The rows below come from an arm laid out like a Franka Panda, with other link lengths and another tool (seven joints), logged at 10 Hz.
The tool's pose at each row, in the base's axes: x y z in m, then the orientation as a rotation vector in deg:
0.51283, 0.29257, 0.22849, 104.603, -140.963, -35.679
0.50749, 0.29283, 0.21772, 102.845, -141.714, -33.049
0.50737, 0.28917, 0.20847, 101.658, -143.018, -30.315
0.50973, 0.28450, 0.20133, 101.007, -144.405, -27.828
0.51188, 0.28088, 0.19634, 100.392, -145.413, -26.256
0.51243, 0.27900, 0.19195, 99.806, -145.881, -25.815
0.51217, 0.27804, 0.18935, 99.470, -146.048, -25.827
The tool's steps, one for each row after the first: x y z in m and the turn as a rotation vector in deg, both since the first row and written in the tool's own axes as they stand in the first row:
0.00383, 0.00148, 0.01130, 0.877, 1.489, 1.369
0.00929, -0.00226, 0.01873, 2.351, 2.457, 2.500
0.01442, -0.00784, 0.02330, 3.977, 3.029, 3.290
0.01817, -0.01229, 0.02627, 5.027, 3.349, 3.937
0.02070, -0.01465, 0.02960, 5.301, 3.447, 4.413
0.02224, -0.01548, 0.03177, 5.288, 3.438, 4.656

